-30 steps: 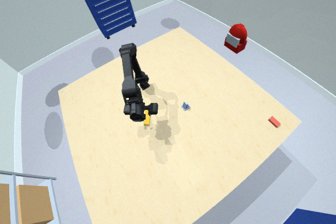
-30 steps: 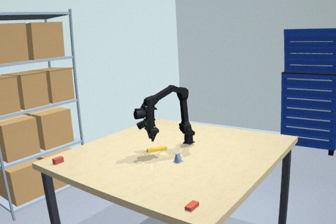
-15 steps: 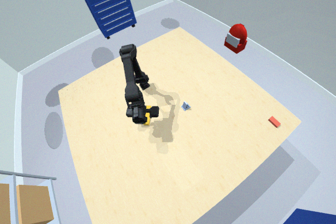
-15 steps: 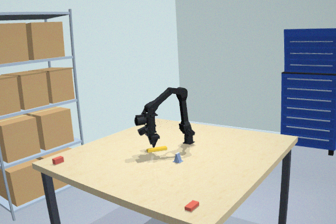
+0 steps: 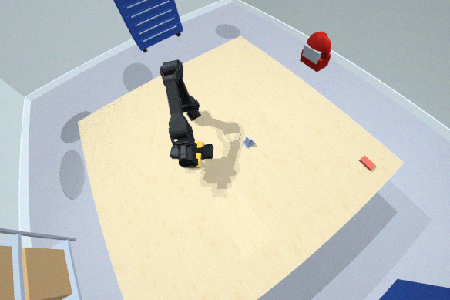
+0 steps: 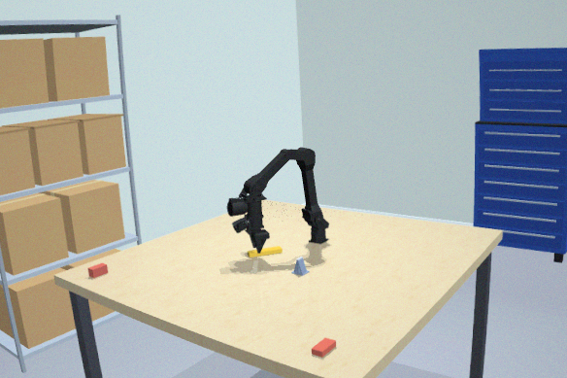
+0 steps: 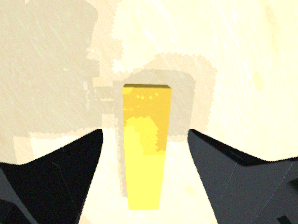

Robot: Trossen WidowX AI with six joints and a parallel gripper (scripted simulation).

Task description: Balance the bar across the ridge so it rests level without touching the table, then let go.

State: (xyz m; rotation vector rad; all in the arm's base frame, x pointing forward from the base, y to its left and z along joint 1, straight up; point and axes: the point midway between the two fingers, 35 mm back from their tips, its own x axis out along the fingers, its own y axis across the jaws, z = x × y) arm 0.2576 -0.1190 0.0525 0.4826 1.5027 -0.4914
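The yellow bar lies 3 cm behind my gripper tip, 2 cm to the left of it and 1 cm below it. The rest, counted from my gripper tip: red block (48 cm ahead, 38 cm to the right).
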